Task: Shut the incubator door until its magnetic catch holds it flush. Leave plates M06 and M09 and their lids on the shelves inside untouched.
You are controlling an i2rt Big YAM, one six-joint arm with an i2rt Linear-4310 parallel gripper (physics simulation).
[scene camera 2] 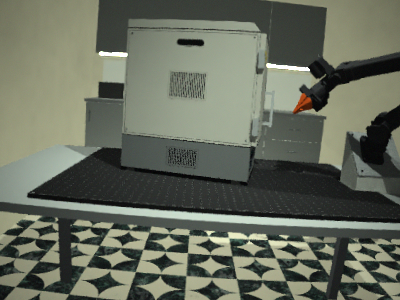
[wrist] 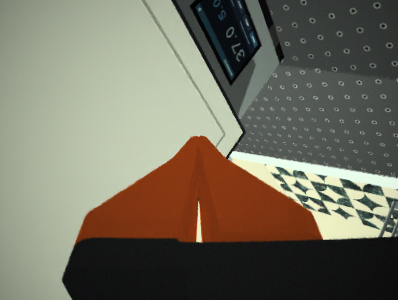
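Seen in the pictures: gripper, between the fingertips: (scene camera 2: pixel 293 113) (wrist: pixel 198 148); arm's base, origin of its link: (scene camera 2: pixel 370 151).
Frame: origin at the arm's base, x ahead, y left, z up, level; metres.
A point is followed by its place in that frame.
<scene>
The incubator (scene camera 2: pixel 190 110) @[y 0.128, x 0.710, z 0.104 m] stands on the dark mat with its side towards scene camera 2. Its door (scene camera 2: pixel 262 85) @[y 0.163, x 0.475, z 0.208 m] (wrist: pixel 100 100) @[y 0.007, x 0.450, z 0.107 m] shows nearly edge-on at the right of the body in that view, close against the front; whether it is fully flush I cannot tell. The door handle (scene camera 2: pixel 271 109) @[y -0.110, x 0.398, z 0.122 m] sticks out to the right. In the wrist view the pale outer face of the door fills the left side, beside the lit display (wrist: pixel 230 40) @[y 0.074, x 0.480, z -0.054 m]. My gripper (scene camera 2: pixel 295 112) @[y 0.020, x 0.333, z 0.121 m] (wrist: pixel 198 148) @[y 0.020, x 0.333, z 0.121 m] is shut and empty, its orange tips pointing towards the door, with a gap right of the handle. Plates M06 and M09 and their lids are hidden.
The perforated dark mat (scene camera 2: pixel 150 190) @[y 0.319, x 0.799, z -0.136 m] (wrist: pixel 340 100) @[y 0.246, x 0.435, z -0.136 m] lies on the pale table (scene camera 2: pixel 20 172) @[y 0.229, x 1.292, z -0.149 m]. The arm's grey base block (scene camera 2: pixel 362 175) @[y 0.086, x 0.056, z -0.082 m] stands at the right end of the table. Grey cabinets (scene camera 2: pixel 300 137) stand behind.
</scene>
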